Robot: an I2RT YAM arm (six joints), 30 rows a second.
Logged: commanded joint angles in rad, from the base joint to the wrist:
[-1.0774 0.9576 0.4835 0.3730 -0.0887 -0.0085]
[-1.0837 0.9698 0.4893 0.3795 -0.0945 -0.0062]
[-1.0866 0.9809 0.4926 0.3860 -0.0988 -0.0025]
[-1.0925 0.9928 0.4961 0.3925 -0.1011 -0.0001]
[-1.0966 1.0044 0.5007 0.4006 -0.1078 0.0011]
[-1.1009 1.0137 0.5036 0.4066 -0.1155 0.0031]
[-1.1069 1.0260 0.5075 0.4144 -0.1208 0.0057]
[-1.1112 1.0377 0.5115 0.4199 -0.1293 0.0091]
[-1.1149 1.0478 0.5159 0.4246 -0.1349 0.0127]
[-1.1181 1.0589 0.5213 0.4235 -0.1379 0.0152]
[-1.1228 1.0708 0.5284 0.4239 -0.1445 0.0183]
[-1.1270 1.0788 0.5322 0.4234 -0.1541 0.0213]
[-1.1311 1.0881 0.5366 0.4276 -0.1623 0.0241]
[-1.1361 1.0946 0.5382 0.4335 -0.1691 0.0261]
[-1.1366 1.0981 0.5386 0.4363 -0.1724 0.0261]
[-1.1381 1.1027 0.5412 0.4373 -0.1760 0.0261]
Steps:
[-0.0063 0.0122 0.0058 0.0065 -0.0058 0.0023]
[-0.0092 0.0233 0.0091 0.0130 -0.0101 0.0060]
[-0.0151 0.0352 0.0126 0.0195 -0.0124 0.0084]
[-0.0192 0.0468 0.0172 0.0276 -0.0191 0.0096]
[-0.0235 0.0561 0.0201 0.0336 -0.0268 0.0116]
[-0.0295 0.0684 0.0240 0.0414 -0.0321 0.0142]
[-0.0338 0.0801 0.0280 0.0469 -0.0406 0.0176]
[-0.0375 0.0902 0.0324 0.0516 -0.0462 0.0212]
[-0.0407 0.1013 0.0378 0.0505 -0.0492 0.0237]
[-0.0454 0.1132 0.0449 0.0509 -0.0558 0.0268]
[-0.0496 0.1212 0.0487 0.0504 -0.0654 0.0298]
[-0.0537 0.1305 0.0531 0.0546 -0.0736 0.0326]
[-0.0587 0.1370 0.0547 0.0605 -0.0804 0.0346]
[-0.0592 0.1405 0.0551 0.0633 -0.0837 0.0346]
[-0.0607 0.1451 0.0577 0.0643 -0.0873 0.0346]

